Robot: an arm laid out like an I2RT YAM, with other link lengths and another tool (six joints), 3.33 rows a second.
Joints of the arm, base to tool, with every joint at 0 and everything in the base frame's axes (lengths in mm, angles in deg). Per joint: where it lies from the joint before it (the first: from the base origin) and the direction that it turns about. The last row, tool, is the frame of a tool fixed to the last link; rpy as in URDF.
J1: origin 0.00 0.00 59.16 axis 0 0 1
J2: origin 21.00 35.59 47.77 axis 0 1 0
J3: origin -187.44 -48.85 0.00 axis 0 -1 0
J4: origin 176.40 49.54 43.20 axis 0 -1 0
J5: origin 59.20 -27.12 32.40 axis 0 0 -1
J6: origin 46.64 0.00 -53.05 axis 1 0 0
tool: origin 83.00 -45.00 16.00 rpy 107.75 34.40 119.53
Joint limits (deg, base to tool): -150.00..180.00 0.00..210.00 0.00..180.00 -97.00..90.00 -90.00..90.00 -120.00..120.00
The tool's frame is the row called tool.
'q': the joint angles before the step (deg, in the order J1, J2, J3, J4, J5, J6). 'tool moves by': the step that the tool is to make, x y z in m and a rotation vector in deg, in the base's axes. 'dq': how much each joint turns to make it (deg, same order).
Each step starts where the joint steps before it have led.
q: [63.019 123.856 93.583 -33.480 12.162 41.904]
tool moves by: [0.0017 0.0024 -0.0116 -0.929 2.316 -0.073]
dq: [-0.671 3.485 2.938 -1.372 -1.730 0.159]
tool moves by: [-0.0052 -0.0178 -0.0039 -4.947 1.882 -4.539]
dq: [-0.078 1.658 2.049 -6.451 2.210 4.006]
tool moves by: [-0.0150 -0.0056 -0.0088 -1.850 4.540 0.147]
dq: [0.747 0.536 -0.590 -2.895 -2.887 1.494]
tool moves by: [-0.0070 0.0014 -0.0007 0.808 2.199 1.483]
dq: [0.307 -1.007 -1.100 -0.094 -2.544 -0.578]
